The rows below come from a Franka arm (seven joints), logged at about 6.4 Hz.
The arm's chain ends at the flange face. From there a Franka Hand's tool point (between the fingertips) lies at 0.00 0.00 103.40 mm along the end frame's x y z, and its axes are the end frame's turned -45 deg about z.
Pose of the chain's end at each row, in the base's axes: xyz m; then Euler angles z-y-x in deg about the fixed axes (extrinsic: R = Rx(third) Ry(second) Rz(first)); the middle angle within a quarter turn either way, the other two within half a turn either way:
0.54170 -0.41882 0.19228 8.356 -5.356 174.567
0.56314 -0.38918 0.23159 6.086 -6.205 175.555
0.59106 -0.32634 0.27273 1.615 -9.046 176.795
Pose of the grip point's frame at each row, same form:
0.53205 -0.42857 0.08979 -36.644 -5.356 174.567
0.55196 -0.39715 0.12910 -38.914 -6.205 175.555
0.57480 -0.33205 0.17078 -43.385 -9.046 176.795

